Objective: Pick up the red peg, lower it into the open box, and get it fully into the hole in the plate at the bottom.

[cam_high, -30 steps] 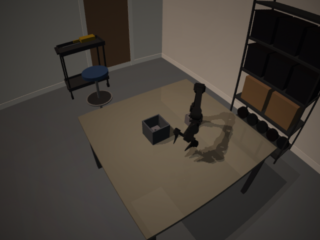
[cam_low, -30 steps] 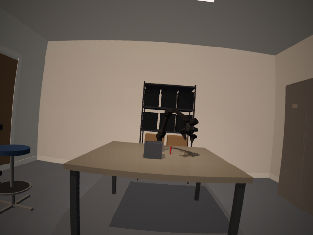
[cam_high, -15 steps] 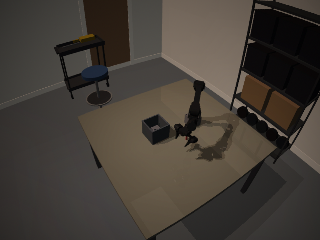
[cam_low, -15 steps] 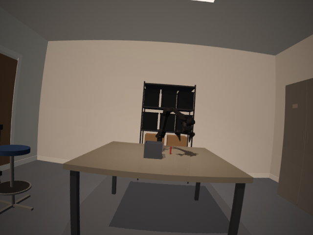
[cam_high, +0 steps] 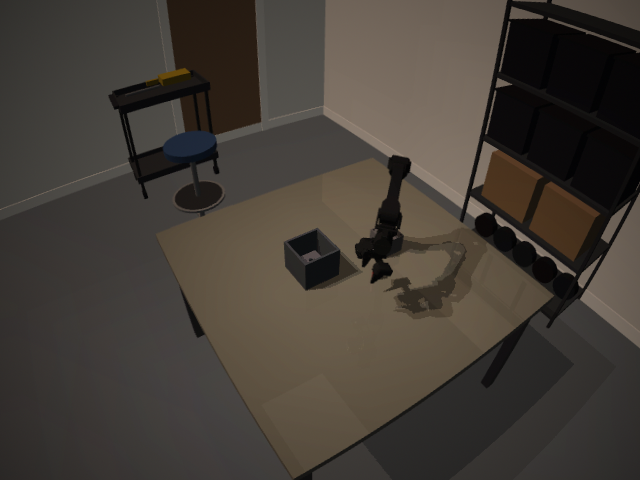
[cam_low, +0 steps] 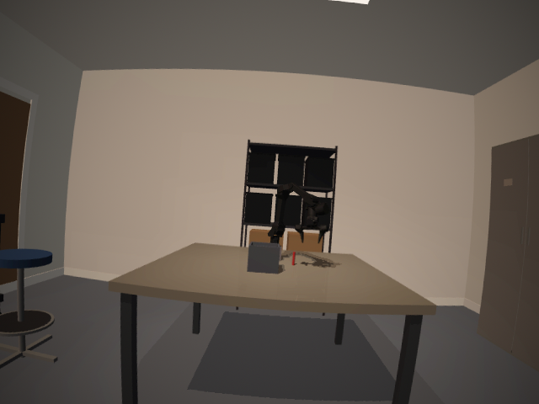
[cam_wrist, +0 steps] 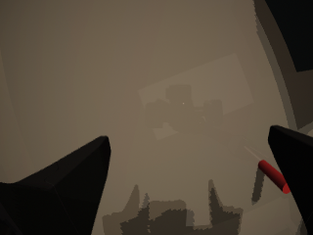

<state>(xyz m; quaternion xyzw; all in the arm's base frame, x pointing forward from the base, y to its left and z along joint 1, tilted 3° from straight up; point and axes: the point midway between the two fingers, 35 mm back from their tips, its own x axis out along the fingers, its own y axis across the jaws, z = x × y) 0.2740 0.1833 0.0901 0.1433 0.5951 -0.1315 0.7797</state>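
Now: gripper tip 11 cm past the red peg, 11 cm above it and 7 cm to the left of it. Also, from my gripper tip: grey plate: 26 cm to the right, 11 cm below, 6 cm ahead.
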